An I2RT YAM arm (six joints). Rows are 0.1 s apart.
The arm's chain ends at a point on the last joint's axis. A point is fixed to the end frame.
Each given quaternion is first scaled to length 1.
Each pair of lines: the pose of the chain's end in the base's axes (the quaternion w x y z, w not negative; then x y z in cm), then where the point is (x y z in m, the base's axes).
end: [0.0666, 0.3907, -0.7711, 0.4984, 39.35, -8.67, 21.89]
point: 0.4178 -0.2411 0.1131
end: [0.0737, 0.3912, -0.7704, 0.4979, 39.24, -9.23, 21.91]
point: 0.4146 -0.2474 0.1138
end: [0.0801, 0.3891, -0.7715, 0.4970, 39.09, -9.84, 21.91]
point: 0.4105 -0.2540 0.1141
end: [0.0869, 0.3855, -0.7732, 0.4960, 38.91, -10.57, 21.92]
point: 0.4058 -0.2619 0.1145
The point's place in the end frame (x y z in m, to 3 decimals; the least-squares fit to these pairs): 0.014 0.029 0.186
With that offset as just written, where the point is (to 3 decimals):
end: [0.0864, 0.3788, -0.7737, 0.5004, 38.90, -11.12, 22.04]
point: 0.405 -0.268 0.117
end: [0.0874, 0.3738, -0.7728, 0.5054, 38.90, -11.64, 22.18]
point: 0.405 -0.275 0.120
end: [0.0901, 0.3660, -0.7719, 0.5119, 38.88, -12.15, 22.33]
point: 0.404 -0.281 0.124
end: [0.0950, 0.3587, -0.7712, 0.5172, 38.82, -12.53, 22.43]
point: 0.401 -0.287 0.127
